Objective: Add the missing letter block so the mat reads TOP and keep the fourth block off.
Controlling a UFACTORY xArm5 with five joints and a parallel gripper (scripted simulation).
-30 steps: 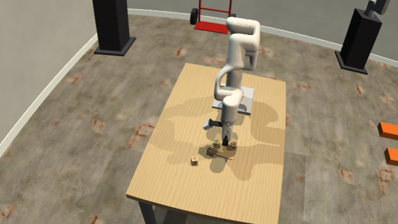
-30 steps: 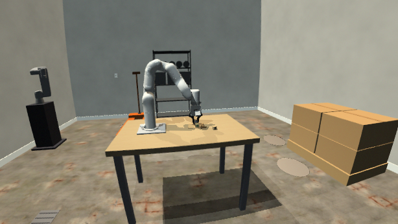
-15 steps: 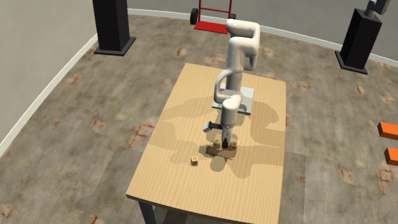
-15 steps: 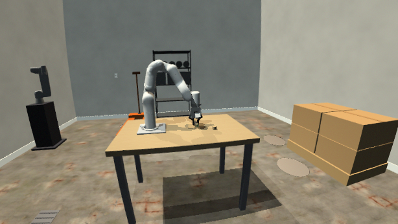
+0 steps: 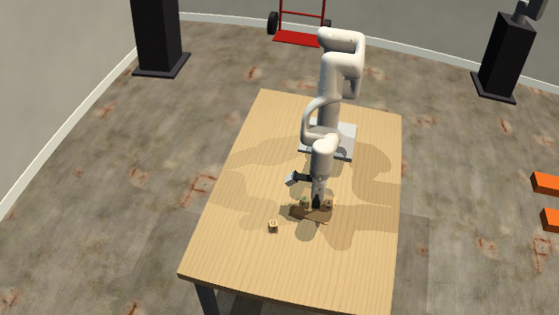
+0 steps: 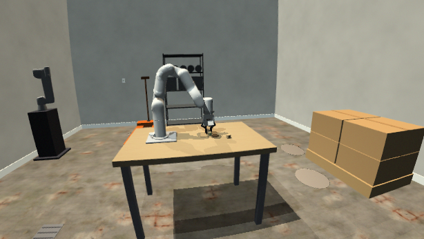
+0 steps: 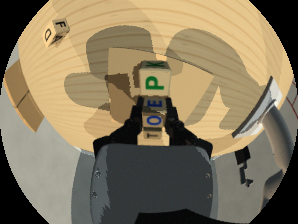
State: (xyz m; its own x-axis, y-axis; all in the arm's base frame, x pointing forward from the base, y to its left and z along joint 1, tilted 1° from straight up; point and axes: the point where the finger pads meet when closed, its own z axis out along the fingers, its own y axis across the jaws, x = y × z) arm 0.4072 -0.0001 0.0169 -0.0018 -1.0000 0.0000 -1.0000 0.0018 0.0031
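My gripper is now 30 mm above the tan mat.
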